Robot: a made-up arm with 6 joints.
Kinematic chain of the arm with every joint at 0, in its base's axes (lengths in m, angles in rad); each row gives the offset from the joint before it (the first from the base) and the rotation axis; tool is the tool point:
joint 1: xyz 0 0 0.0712 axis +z
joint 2: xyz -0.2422 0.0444 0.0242 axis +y
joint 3: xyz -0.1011 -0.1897 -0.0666 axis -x
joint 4: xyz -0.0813 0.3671 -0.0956 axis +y
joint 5: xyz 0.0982 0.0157 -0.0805 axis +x
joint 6: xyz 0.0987 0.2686 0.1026 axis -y
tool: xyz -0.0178 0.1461 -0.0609
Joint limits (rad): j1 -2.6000..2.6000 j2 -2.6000..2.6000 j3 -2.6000..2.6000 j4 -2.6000..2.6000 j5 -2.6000..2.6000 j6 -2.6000..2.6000
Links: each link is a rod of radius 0.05 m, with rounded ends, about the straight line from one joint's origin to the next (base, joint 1, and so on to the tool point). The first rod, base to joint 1, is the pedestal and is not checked.
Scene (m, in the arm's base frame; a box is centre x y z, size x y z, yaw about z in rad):
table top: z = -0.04
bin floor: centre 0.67 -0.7 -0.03 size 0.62 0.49 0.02 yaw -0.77
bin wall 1: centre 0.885 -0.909 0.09 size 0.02 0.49 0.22 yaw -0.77
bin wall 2: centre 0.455 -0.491 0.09 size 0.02 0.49 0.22 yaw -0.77
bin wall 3: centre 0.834 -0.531 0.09 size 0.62 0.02 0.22 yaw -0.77
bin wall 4: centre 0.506 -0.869 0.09 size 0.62 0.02 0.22 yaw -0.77
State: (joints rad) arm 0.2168 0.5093 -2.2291 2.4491 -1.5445 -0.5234
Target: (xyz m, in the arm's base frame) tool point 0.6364 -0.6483 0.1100
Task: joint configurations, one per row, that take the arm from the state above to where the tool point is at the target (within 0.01 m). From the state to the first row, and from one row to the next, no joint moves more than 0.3 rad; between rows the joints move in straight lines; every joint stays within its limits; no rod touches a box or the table.
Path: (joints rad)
1: 0.4890 0.5554 -2.2323 2.4868 -1.5649 -0.4735
2: 0.7613 0.6015 -2.2354 2.5246 -1.5854 -0.4235
3: 1.0335 0.6476 -2.2386 2.5623 -1.6058 -0.3736
4: 1.3058 0.6937 -2.2418 2.6000 -1.6262 -0.3236
5: 1.5698 0.4137 -2.2644 2.6000 -1.8937 -0.4569
6: 1.8337 0.1337 -2.2870 2.6000 -2.1612 -0.5901

